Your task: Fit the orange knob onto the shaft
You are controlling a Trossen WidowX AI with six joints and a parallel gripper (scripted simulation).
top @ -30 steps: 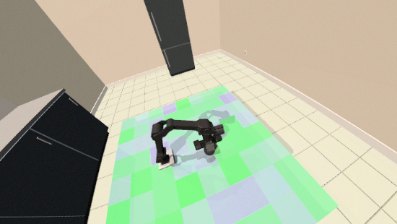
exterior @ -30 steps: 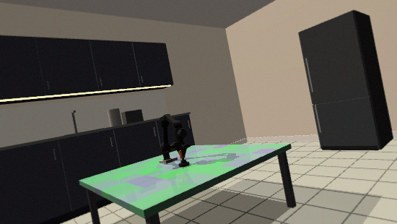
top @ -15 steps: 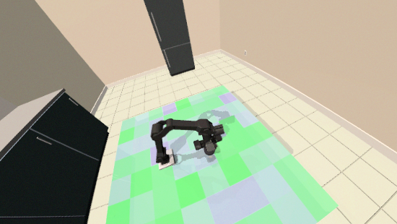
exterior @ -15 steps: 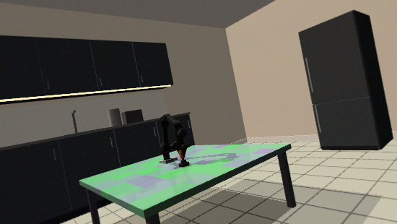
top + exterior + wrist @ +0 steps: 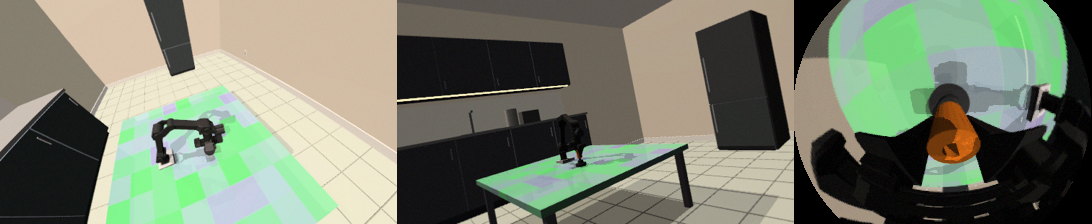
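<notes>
The orange knob lies 20 mm above my gripper tip. Also, from my gripper tip: dark round pedestal (40 mm below).
</notes>
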